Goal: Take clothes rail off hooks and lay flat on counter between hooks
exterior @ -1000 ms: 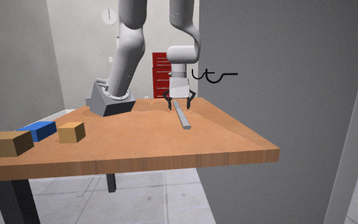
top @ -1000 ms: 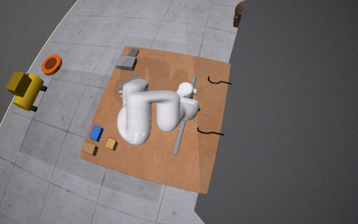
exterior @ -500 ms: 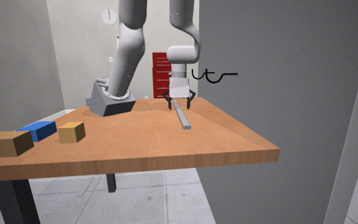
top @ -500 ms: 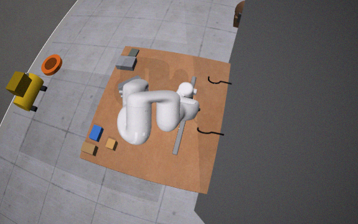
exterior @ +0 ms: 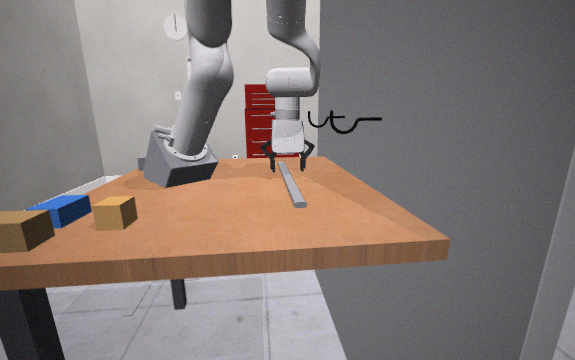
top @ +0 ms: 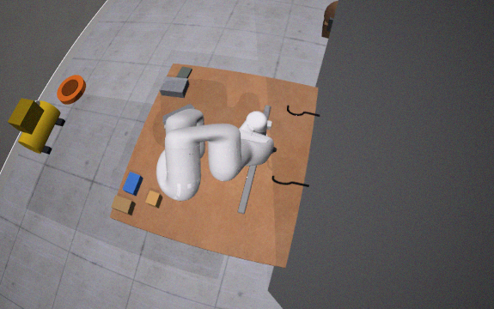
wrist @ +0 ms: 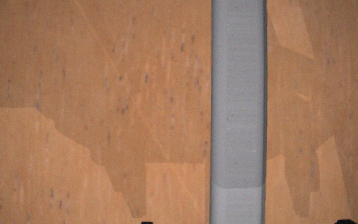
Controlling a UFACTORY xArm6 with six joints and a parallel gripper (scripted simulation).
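The clothes rail is 3 cm below my hand. The rest, counted from my hand: orange block: 45 cm behind, 18 cm to the right, 1 cm below; grey wall: 39 cm above, 24 cm ahead, 8 cm to the right; grey box: 41 cm to the left, 38 cm behind, 1 cm below.
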